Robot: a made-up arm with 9 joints. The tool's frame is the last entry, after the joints.
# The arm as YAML. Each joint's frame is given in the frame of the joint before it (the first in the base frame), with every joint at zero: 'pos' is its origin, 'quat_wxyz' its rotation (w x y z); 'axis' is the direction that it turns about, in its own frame. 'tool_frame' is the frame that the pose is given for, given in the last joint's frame.
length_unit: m
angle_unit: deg
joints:
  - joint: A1
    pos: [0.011, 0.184, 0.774]
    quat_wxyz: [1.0, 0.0, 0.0, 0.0]
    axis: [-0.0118, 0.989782, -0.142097]
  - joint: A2
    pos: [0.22, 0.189, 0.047]
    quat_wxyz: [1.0, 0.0, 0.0, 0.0]
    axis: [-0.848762, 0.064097, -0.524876]
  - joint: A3
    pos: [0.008, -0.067, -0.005]
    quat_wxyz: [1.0, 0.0, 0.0, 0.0]
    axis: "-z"
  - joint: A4
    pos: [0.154, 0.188, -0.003]
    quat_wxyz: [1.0, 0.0, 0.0, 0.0]
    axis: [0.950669, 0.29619, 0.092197]
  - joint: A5
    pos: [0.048, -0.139, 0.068]
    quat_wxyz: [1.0, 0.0, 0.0, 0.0]
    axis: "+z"
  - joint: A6
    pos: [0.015, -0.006, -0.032]
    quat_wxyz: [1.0, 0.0, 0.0, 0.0]
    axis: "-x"
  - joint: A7
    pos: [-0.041, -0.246, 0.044]
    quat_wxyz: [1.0, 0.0, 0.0, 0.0]
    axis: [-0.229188, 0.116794, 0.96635]
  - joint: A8
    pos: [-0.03, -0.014, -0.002]
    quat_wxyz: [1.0, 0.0, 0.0, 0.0]
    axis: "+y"
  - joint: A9
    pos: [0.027, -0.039, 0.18]
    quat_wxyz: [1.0, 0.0, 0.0, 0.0]
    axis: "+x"
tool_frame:
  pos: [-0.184, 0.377, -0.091]
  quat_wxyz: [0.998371, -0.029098, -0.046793, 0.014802]
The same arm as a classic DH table. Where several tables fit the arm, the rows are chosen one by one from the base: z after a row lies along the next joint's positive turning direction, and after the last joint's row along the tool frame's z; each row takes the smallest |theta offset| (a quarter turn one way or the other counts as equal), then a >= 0, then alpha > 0; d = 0 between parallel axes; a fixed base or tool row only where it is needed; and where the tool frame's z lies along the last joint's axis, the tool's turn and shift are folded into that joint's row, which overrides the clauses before.
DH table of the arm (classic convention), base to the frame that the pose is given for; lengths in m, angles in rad. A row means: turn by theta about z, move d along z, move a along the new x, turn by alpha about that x. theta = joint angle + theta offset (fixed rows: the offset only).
base (fixed): d 0.8004  theta offset 0.0119  a 0.0132  alpha -1.7134
A1: d 0.3977  theta offset 1.0302  a 0.0518  alpha -1.4222
A2: d -0.246  theta offset 1.4942  a 0.0662  alpha 1.0182
A3: d 0.0348  theta offset -0.3774  a -0.1337  alpha 1.6631
A4: d 0.2083  theta offset 0  a 0.147  alpha 1.4785
A5: d 0.0356  theta offset -0.302  a 0.006  alpha 1.5708
A6: d 0.0227  theta offset 0.1203  a 0.2495  alpha -1.3395
A7: d 0.0196  theta offset 1.5431  a -0.0297  alpha -1.4537
A8: d -0.0536  theta offset -1.3379  a 0.18  alpha -1.5708
A9: d -0.1636  theta offset 1.5138  a -0.3816  alpha 1.6652
tool (fixed): d -0.0697  theta offset 1.5978  a 0  alpha 0

